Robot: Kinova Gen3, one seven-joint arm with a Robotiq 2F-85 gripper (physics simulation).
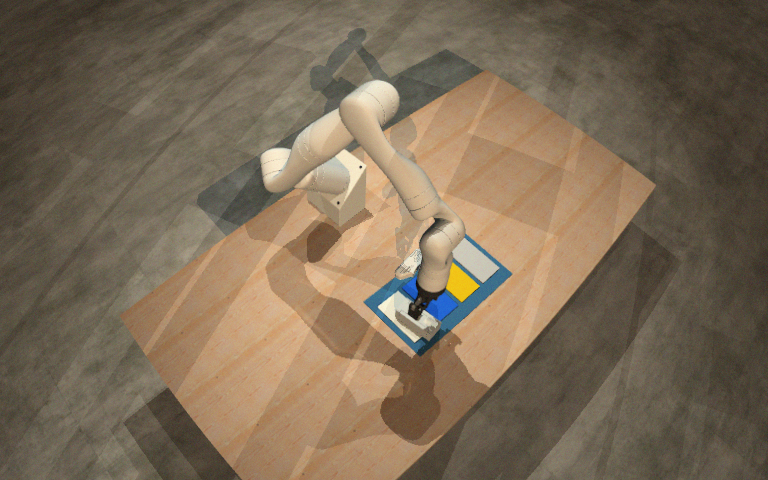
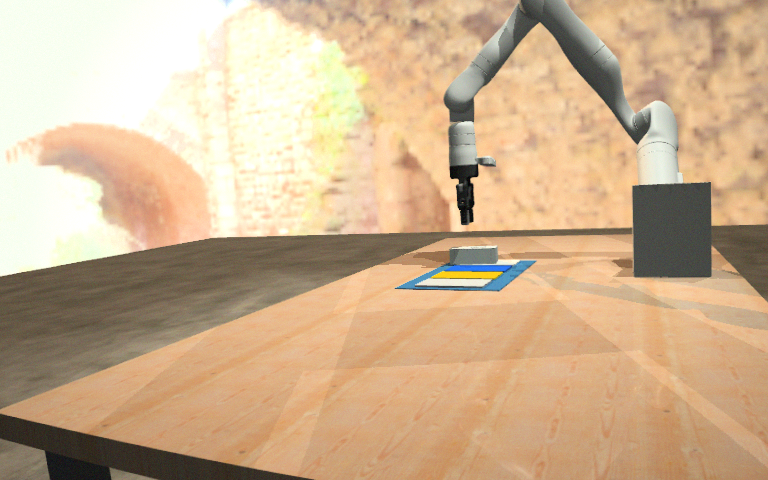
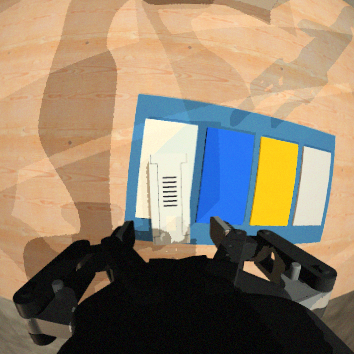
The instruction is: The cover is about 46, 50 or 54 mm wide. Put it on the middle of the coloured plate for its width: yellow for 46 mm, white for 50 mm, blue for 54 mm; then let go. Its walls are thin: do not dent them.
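Frame: origin at the arm's base, x left, y down, z back, level; millimetres.
Seen in the pictures: gripper, between the fingertips: (image 1: pixel 424 308) (image 2: pixel 467 223) (image 3: pixel 172 228); arm's base, origin of its link: (image 1: pixel 337 179) (image 2: pixel 661 211).
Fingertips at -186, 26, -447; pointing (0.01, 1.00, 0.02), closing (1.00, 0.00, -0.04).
Offsets run from my fingertips to a thing's middle, as dx, dy, dz. Level surfaces: height alone.
The pale grey cover @(+1, +82, +13) (image 1: pixel 421 328) (image 2: pixel 473 255) (image 3: pixel 170 167) lies upright and level on the cream-white end plate @(+0, +104, +50) (image 1: pixel 390 306) (image 3: pixel 170 135), slots up. It is off the plate's middle, toward the end away from the robot base, and seems to reach past that end. The blue plate @(+93, +104, +32) (image 1: pixel 444 305) (image 2: pixel 481 268) (image 3: pixel 230 175) is beside it, then the yellow plate @(+187, +104, +15) (image 1: pixel 464 283) (image 2: pixel 467 275) (image 3: pixel 275 180). My gripper (image 1: pixel 416 315) (image 2: pixel 466 222) (image 3: pixel 172 228) is open and empty, above the cover with a gap between, its fingers wider apart than the cover. No dent shows.
A light grey-white plate (image 1: pixel 477 260) (image 2: pixel 453 282) (image 3: pixel 313 185) lies at the other end of the blue mat @(dy +106) (image 1: pixel 502 274) (image 2: pixel 521 268) (image 3: pixel 165 106). The robot's base block (image 1: pixel 351 198) (image 2: pixel 671 229) stands on the wooden table @(dy +108) (image 1: pixel 226 339) (image 2: pixel 396 384).
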